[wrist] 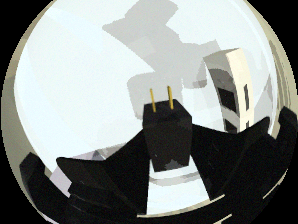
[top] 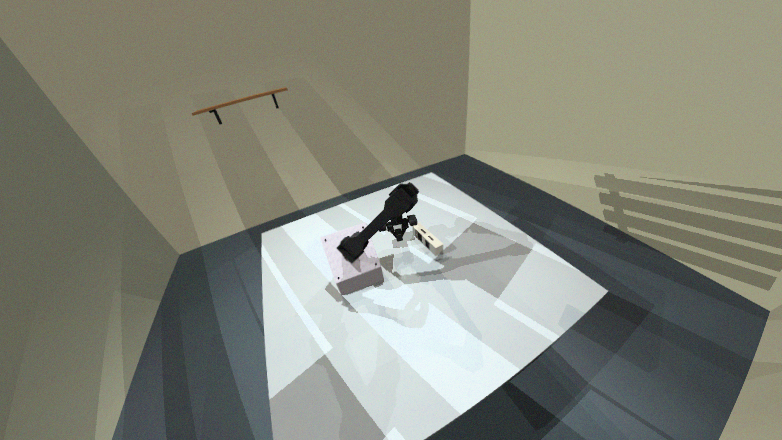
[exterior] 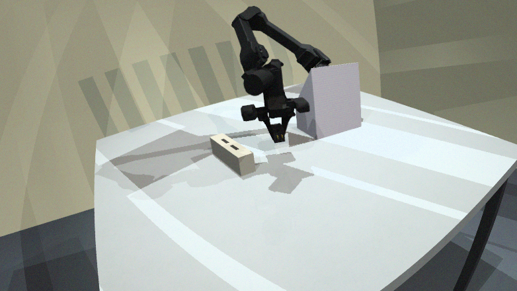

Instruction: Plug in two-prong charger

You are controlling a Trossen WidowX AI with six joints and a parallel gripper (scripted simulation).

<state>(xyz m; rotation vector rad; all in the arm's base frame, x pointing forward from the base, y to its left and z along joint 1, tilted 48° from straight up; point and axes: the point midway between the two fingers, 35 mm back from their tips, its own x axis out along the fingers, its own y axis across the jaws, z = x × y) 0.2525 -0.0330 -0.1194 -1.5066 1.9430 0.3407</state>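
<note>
Now: the black two-prong charger 10 mm ahead of my gripper tip, 20 mm to the left of it and 10 mm above it.
</note>
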